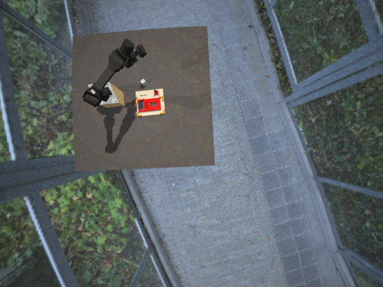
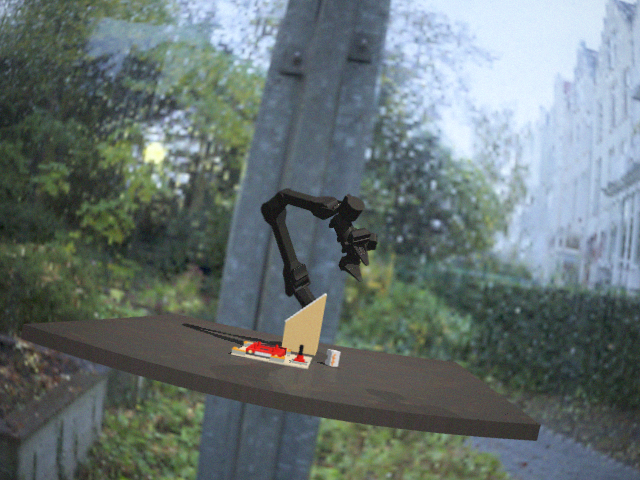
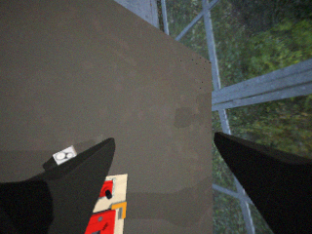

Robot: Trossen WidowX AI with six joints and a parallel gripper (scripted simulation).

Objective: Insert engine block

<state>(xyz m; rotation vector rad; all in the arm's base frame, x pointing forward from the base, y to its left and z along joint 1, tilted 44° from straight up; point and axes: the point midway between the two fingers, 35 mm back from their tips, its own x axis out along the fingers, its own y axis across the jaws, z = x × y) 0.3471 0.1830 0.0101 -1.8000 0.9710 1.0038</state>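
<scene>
My gripper tip is 9 cm past the grey engine block, 5 cm to the left of it and 28 cm above it.
</scene>
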